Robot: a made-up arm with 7 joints. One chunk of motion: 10 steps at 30 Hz.
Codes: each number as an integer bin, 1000 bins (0 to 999) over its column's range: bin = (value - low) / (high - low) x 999, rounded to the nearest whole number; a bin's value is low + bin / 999 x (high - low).
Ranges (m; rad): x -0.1..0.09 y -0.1..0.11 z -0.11..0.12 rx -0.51..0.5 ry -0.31..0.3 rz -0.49..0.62
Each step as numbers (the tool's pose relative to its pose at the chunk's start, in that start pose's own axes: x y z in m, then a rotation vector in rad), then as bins.
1 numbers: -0.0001 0.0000 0.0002 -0.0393 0.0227 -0.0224
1 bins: 525 476 479 466 545 421
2 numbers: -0.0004 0.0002 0.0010 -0.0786 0.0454 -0.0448
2 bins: 524 477 482 427 582 401
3 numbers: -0.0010 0.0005 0.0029 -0.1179 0.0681 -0.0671
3 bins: 521 478 490 388 619 381
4 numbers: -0.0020 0.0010 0.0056 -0.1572 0.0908 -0.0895
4 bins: 515 480 502 349 656 360
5 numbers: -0.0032 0.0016 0.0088 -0.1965 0.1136 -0.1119
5 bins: 509 483 516 310 694 340
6 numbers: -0.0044 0.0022 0.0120 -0.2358 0.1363 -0.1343
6 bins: 503 486 530 271 731 320
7 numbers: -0.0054 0.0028 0.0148 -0.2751 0.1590 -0.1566
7 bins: 497 489 542 232 768 300
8 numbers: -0.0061 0.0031 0.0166 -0.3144 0.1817 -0.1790
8 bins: 494 490 550 193 805 280
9 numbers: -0.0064 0.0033 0.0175 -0.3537 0.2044 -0.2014
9 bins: 492 491 554 155 842 260
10 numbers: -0.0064 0.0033 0.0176 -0.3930 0.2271 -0.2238
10 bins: 492 491 554 116 880 240
